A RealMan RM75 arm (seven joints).
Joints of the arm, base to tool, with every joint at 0 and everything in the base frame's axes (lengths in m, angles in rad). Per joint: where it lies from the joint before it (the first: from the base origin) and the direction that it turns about. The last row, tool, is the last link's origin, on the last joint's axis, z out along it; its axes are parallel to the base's.
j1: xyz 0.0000 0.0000 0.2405 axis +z
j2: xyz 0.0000 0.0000 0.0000 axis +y
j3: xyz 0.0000 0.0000 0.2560 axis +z
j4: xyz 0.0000 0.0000 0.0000 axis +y
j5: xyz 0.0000 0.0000 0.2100 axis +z
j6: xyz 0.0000 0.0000 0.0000 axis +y
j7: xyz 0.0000 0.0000 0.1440 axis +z
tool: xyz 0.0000 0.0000 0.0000
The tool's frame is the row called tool.
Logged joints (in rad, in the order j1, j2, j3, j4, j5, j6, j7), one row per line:
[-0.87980, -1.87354, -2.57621, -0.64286, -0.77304, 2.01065, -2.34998]
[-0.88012, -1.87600, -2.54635, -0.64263, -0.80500, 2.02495, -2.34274]
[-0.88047, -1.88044, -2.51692, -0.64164, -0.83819, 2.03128, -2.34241]
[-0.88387, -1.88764, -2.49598, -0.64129, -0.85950, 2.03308, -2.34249]
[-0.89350, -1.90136, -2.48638, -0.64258, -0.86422, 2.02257, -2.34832]
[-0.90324, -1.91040, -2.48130, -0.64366, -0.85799, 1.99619, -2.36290]
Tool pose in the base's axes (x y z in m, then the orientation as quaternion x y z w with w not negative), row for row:
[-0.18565, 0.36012, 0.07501, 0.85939, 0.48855, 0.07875, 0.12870]
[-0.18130, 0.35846, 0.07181, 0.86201, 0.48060, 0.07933, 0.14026]
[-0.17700, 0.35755, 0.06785, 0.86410, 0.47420, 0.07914, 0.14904]
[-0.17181, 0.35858, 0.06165, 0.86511, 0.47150, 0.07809, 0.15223]
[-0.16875, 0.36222, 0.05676, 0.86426, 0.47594, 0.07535, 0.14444]
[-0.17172, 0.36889, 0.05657, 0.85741, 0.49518, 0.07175, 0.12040]
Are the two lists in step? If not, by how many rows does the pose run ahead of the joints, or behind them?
The pose runs 1 row ahead of the joints: the pose in row i belongs to the joints in row i + 1.
